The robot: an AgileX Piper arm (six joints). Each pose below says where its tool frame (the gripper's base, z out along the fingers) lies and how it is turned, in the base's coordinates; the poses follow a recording.
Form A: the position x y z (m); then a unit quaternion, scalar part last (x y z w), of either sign.
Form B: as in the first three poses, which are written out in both.
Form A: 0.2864, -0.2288, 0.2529, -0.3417, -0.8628, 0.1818, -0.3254
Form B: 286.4, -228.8, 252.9, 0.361, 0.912, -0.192, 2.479
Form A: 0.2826, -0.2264, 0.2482, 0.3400, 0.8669, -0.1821, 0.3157
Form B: 282.6, -226.4, 248.2, 0.358, 0.914, -0.192, 2.499
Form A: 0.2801, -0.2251, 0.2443, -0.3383, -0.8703, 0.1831, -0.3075
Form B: 280.1, -225.1, 244.3, 0.356, 0.915, -0.192, 2.516
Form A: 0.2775, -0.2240, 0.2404, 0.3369, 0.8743, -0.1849, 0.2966
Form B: 277.5, -224.0, 240.4, 0.353, 0.915, -0.194, 2.539
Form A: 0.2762, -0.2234, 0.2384, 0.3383, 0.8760, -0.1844, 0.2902
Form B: 276.2, -223.4, 238.4, 0.354, 0.915, -0.193, 2.553
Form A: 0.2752, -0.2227, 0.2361, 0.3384, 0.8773, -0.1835, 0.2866
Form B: 275.2, -222.7, 236.1, 0.353, 0.916, -0.192, 2.560
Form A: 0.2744, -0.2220, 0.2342, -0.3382, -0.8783, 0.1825, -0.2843
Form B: 274.4, -222.0, 234.2, 0.353, 0.916, -0.190, 2.565
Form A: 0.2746, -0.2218, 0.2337, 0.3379, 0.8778, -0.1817, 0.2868
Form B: 274.6, -221.8, 233.7, 0.353, 0.916, -0.190, 2.560
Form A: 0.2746, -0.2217, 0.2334, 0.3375, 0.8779, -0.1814, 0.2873
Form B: 274.6, -221.7, 233.4, 0.352, 0.917, -0.189, 2.559
